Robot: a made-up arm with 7 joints. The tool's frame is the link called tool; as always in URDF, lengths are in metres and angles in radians. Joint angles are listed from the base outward. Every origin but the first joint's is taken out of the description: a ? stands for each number. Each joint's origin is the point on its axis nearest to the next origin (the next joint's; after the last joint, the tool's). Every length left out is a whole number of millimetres.
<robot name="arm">
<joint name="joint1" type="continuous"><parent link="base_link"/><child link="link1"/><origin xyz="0.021 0.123 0.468"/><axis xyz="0 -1 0"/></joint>
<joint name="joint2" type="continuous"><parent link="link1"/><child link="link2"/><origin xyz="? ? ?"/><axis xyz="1 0 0"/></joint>
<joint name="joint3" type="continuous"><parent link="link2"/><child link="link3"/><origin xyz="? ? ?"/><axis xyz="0 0 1"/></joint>
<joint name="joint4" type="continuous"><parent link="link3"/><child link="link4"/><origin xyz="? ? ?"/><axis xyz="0 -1 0"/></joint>
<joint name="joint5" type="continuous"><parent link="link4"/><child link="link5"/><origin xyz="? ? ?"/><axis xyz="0 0 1"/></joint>
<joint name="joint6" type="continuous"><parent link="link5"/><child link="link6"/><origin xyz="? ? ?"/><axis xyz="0 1 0"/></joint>
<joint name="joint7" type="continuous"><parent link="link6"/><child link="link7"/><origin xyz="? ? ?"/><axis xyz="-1 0 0"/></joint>
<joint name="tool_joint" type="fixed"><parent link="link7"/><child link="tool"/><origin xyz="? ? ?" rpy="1.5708 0 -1.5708"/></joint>
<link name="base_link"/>
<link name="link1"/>
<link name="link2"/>
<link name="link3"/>
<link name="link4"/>
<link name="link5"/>
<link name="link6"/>
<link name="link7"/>
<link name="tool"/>
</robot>
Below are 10 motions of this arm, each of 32 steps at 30 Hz.
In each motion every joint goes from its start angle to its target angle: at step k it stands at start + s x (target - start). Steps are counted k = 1, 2, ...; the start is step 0. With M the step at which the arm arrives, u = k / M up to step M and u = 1 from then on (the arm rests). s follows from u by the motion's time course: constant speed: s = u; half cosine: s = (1 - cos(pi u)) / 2; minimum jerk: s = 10 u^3 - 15 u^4 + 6 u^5.
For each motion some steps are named. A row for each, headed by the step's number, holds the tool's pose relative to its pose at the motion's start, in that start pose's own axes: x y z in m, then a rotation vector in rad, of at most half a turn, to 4 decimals.
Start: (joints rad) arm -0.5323 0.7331 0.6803 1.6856 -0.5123 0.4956 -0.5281
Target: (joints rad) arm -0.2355 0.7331 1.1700 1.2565 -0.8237 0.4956 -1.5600
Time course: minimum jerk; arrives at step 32
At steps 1, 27, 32:
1: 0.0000 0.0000 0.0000 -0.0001 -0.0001 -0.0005
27: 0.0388 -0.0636 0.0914 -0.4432 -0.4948 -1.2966
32: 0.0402 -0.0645 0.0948 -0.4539 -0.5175 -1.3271

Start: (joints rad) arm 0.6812 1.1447 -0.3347 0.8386 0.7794 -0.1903 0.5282
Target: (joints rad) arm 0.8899 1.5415 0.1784 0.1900 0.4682 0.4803 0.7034
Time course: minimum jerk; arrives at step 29
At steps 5, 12, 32:
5: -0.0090 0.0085 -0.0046 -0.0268 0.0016 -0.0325
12: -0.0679 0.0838 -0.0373 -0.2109 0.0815 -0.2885
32: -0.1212 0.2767 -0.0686 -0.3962 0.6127 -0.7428

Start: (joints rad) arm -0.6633 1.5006 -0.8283 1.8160 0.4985 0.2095 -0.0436
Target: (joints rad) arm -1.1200 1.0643 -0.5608 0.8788 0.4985 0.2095 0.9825
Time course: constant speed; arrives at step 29
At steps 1, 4, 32:
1: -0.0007 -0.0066 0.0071 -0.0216 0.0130 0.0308
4: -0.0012 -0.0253 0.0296 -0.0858 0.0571 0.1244
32: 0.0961 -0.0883 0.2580 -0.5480 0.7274 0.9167

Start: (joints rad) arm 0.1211 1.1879 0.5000 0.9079 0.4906 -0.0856 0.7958
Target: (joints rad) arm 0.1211 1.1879 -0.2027 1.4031 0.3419 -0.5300 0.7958
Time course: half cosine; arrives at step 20
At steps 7, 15, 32:
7: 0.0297 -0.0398 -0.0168 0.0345 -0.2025 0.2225
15: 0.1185 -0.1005 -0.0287 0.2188 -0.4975 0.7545
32: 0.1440 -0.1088 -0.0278 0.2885 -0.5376 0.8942

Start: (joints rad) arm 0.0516 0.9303 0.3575 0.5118 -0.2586 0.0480 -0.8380
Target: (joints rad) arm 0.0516 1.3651 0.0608 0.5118 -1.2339 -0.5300 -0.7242
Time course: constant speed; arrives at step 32
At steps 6, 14, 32:
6: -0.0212 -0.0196 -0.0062 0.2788 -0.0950 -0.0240
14: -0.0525 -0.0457 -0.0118 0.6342 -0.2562 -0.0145
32: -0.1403 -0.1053 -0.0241 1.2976 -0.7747 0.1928

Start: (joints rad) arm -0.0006 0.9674 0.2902 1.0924 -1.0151 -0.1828 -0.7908
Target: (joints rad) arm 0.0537 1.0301 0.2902 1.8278 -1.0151 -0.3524 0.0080
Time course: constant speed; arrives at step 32
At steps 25, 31, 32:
25: -0.1125 -0.0599 -0.0483 0.4398 0.0428 0.0952
31: -0.1421 -0.0626 -0.0603 0.5497 -0.0008 0.1155
32: -0.1470 -0.0626 -0.0623 0.5676 -0.0102 0.1186

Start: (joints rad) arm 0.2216 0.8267 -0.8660 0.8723 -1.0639 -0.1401 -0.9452
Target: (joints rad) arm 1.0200 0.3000 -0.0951 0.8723 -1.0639 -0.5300 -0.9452
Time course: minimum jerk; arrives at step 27
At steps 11, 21, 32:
11: -0.0374 -0.1196 0.0297 -0.1751 0.0809 -0.4379
21: -0.1840 -0.2756 0.0851 -0.3064 0.2588 -1.2589
32: -0.2075 -0.2896 0.0904 -0.3058 0.2845 -1.3646

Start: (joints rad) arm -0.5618 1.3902 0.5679 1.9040 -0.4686 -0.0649 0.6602
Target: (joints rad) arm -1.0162 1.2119 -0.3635 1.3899 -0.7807 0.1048 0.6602
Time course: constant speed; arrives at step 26
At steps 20, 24, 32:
20: 0.2385 -0.0654 -0.0501 0.0814 -0.0004 1.1220
24: 0.2878 -0.0413 -0.0693 0.1250 -0.0728 1.3357
32: 0.3102 -0.0246 -0.0789 0.1524 -0.1178 1.4384

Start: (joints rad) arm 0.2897 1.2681 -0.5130 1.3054 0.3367 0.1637 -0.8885
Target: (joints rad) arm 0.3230 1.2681 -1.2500 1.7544 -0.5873 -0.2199 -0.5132
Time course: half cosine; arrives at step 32
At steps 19, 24, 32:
19: 0.0508 0.1080 -0.0136 0.8385 -0.1252 0.6770
24: 0.0534 0.1424 -0.0117 1.1064 -0.1325 0.8942
32: 0.0517 0.1652 -0.0097 1.2956 -0.1278 1.0381

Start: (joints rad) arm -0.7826 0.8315 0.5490 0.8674 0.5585 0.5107 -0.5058
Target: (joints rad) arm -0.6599 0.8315 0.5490 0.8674 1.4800 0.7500 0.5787
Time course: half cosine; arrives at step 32
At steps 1, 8, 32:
1: -0.0001 -0.0001 0.0000 -0.0014 0.0017 0.0038
8: -0.0070 -0.0069 -0.0013 -0.0739 0.1068 0.2344
32: -0.0056 -0.0572 0.0192 -0.1271 0.8900 1.6470

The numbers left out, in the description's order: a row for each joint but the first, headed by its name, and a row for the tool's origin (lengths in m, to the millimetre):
joint2: -0.005 0 0.012
joint3: 0 0.03 -0.355
joint4: -0.027 0.043 0
joint5: -0.009 0 -0.23
joint6: 0.026 0.013 0
joint7: 0.022 0 0.004
tool: 0 0.01 0.021

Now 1 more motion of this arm.
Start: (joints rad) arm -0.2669 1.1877 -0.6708 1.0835 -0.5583 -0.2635 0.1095
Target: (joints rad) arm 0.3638 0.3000 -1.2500 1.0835 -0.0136 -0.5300 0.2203
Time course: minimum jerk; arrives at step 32
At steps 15, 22, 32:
15: -0.0306 -0.1200 -0.1154 0.5445 0.2577 -0.1484
22: -0.1227 -0.1800 -0.2408 1.0526 0.2906 -0.2446
32: -0.1771 -0.1856 -0.3057 1.2912 0.2434 -0.2668

